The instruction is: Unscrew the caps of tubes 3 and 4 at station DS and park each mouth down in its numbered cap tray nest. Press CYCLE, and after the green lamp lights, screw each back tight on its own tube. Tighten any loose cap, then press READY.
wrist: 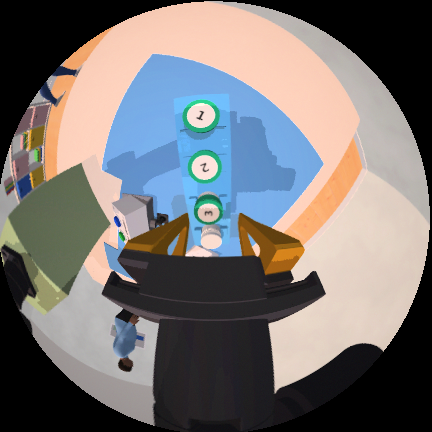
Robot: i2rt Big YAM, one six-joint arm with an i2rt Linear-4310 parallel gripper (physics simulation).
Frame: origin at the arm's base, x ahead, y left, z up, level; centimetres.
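Seen in the pictures: gripper, between the fingertips: (213, 217).
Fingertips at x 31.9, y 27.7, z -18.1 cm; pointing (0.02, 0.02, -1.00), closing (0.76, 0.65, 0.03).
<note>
Pixels of each thing's top centre, then the offset from my fingertips to it. "spot": a spot on its surface instead. Level surfaces: height alone.
- translucent blue rack, a spot on its surface: (180, 107) spot: dx -10.2, dy +6.7, dz -4.2 cm
- Green-rimmed white caps numbered 1, centre of its top: (200, 114) dx -7.4, dy +6.9, dz -1.6 cm
- white round-topped piece, a spot on its surface: (211, 239) spot: dx +3.2, dy -4.0, dz -1.8 cm
- pale object, a spot on its surface: (201, 251) spot: dx +11.3, dy -17.7, dz -12.4 cm
- grey box, centre of its top: (123, 236) dx -8.9, dy -18.6, dz -5.3 cm
- blue button, centre of its top: (115, 223) dx -11.9, dy -17.7, dz -6.2 cm
- green button, centre of its top: (120, 238) dx -9.7, dy -21.6, dz -6.2 cm
- small dark fitting, a spot on its surface: (161, 219) spot: dx -3.0, dy -15.0, dz -12.7 cm
- blue mat, height of its surface: dz -13.7 cm
A translucent blue rack (180, 107) runs down the middle of the wrist view. Green-rimmed white caps numbered 1 (200, 115), 2 (204, 167) and 3 (208, 212) sit in a row along it. Below cap 3 stands a white round-topped piece (211, 239) with no green rim, at the position of tube 4; no number shows on it. My gripper (213, 217) is open and empty, its orange fingers spread to the left and right of cap 3 and the white piece in this view. I cannot tell its height above them. A pale object (201, 251) is mostly hidden behind the gripper body.
A grey box (134, 215) with a blue button (117, 221), a green button (121, 236) and a small dark fitting (161, 219) stands left of the fingers. A large olive block (60, 215) is farther left. The rack stands on a blue mat (145, 100) on a pale pink table (200, 30).
</note>
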